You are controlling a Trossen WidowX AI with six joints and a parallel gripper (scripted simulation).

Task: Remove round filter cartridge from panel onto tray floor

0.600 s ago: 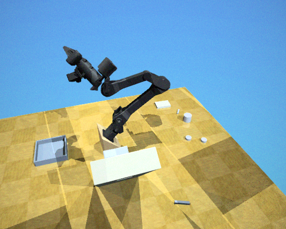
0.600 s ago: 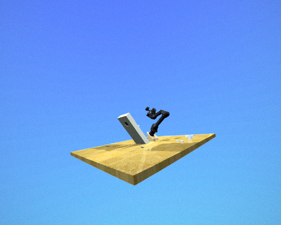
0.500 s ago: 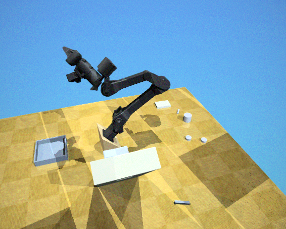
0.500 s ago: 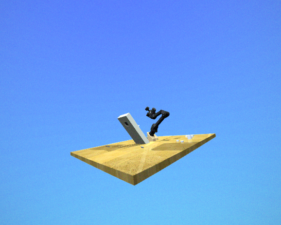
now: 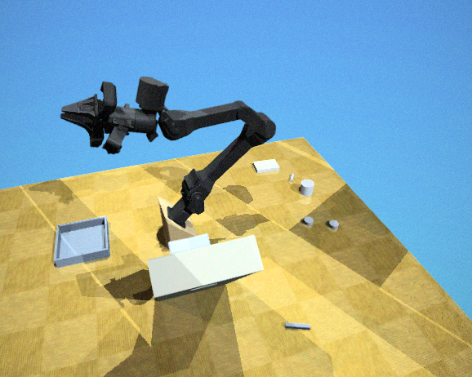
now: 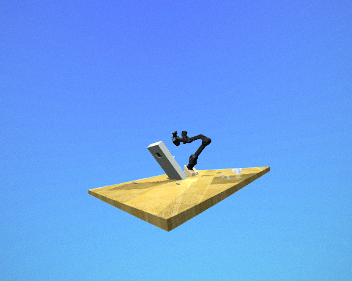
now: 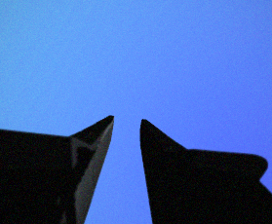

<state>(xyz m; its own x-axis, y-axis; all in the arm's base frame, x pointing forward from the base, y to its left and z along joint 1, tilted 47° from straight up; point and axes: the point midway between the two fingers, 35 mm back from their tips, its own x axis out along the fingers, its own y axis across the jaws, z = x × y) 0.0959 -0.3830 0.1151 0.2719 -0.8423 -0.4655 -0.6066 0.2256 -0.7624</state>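
Now: gripper tip 32 cm short of the filter cartridge, 25 cm to the right of it and 19 cm above it. Also, from my gripper tip: grey bar (33 cm ahead, 47 cm to the left, 46 cm below); flat white block (35 cm behind, 58 cm to the left, 46 cm below); grey-blue tray (7 cm behind, 8 cm to the right, 45 cm below).
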